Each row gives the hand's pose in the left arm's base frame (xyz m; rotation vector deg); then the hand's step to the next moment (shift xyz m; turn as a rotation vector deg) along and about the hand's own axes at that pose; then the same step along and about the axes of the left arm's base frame.
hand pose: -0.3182 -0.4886 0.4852 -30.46 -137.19 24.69
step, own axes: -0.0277 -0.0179 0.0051 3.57 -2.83 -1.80
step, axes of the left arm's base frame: 0.0117 -0.0294 -0.0104 -2.12 -0.45 4.39
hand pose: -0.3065 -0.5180 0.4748 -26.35 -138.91 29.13
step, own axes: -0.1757 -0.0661 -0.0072 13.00 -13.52 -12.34
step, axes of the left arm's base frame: 0.1234 -0.1321 -0.0512 -4.75 -3.01 21.74
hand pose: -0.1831 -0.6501 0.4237 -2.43 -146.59 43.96
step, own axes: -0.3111 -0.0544 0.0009 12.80 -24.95 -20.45
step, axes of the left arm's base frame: 0.2823 -0.0958 -0.1043 0.17 -8.52 33.64
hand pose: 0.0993 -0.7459 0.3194 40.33 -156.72 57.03
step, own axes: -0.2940 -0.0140 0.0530 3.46 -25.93 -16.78
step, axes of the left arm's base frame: 0.2663 0.0680 -0.1178 8.93 -7.98 28.68
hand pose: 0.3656 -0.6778 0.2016 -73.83 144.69 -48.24
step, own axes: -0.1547 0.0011 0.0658 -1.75 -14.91 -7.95
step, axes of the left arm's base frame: 0.1196 0.0962 -0.0686 8.09 -2.32 14.76
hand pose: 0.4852 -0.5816 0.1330 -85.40 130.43 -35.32
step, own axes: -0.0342 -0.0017 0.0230 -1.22 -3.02 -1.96
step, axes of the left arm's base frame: 0.0262 0.0271 -0.0167 1.79 0.39 3.33
